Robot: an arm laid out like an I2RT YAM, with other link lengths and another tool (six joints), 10 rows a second.
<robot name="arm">
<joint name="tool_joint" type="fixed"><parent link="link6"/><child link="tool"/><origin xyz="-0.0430 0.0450 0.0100" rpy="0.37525 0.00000 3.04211"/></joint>
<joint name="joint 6" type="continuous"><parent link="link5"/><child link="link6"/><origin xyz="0.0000 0.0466 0.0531" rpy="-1.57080 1.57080 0.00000"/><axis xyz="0 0 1"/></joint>
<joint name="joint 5" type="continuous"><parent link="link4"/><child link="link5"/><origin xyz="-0.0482 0.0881 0.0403" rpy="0.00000 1.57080 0.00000"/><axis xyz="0 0 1"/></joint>
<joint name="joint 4" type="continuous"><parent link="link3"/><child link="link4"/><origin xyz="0.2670 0.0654 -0.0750" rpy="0.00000 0.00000 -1.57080"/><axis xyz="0 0 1"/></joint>
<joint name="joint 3" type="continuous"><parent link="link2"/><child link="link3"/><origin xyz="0.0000 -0.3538 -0.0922" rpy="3.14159 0.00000 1.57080"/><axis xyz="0 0 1"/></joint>
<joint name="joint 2" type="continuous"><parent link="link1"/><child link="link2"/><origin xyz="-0.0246 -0.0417 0.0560" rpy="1.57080 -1.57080 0.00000"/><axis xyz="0 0 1"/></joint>
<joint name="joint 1" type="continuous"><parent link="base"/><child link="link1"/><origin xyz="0.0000 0.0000 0.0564" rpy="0.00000 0.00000 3.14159"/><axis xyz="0 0 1"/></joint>
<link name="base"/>
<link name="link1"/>
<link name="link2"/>
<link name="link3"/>
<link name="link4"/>
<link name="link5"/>
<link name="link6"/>
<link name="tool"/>
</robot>
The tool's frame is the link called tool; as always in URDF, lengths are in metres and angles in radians. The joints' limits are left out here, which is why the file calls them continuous.
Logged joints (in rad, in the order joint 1, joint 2, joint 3, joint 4, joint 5, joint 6), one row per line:
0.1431, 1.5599, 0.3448, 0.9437, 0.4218, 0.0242
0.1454, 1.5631, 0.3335, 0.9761, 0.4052, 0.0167
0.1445, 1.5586, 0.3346, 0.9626, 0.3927, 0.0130
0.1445, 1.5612, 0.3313, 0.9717, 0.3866, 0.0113
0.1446, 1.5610, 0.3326, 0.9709, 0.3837, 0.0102
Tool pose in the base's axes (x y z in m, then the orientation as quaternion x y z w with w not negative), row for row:
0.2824, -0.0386, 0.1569, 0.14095, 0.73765, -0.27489, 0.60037
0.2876, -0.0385, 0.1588, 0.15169, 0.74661, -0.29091, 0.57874
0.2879, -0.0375, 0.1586, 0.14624, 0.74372, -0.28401, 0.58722
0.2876, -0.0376, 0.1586, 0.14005, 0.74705, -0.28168, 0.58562
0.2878, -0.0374, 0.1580, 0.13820, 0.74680, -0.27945, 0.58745
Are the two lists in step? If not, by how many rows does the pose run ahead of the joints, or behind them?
The pose runs 1 row behind the joints: the pose in row i belongs to the joints in row i - 1.
